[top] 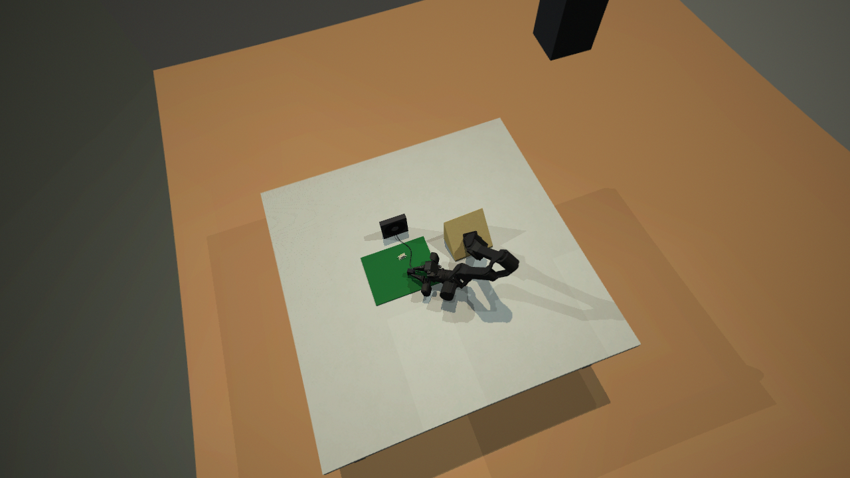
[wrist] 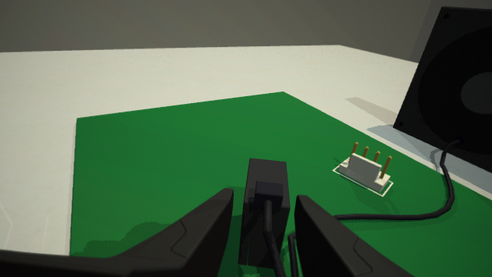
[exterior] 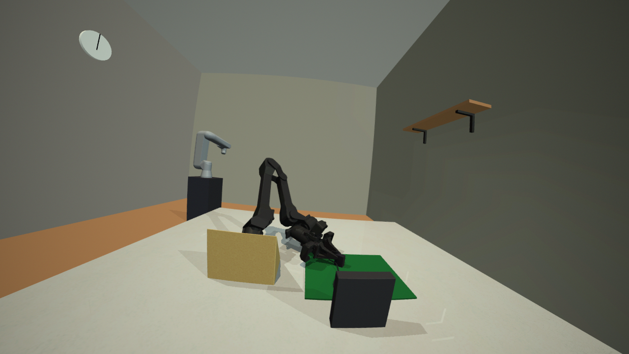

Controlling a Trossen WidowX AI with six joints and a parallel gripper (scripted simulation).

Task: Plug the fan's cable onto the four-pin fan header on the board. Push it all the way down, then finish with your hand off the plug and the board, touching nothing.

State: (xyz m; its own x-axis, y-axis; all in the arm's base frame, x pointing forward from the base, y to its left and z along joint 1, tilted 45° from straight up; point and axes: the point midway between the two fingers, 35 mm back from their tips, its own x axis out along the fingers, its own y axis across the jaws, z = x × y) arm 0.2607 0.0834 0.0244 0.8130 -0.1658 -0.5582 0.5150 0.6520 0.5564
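Now: gripper tip 1 cm above the black plug. Round my gripper tip: green board (5 cm below, 4 cm to the right, 4 cm ahead); black fan (22 cm to the right, 2 cm above, 1 cm ahead).
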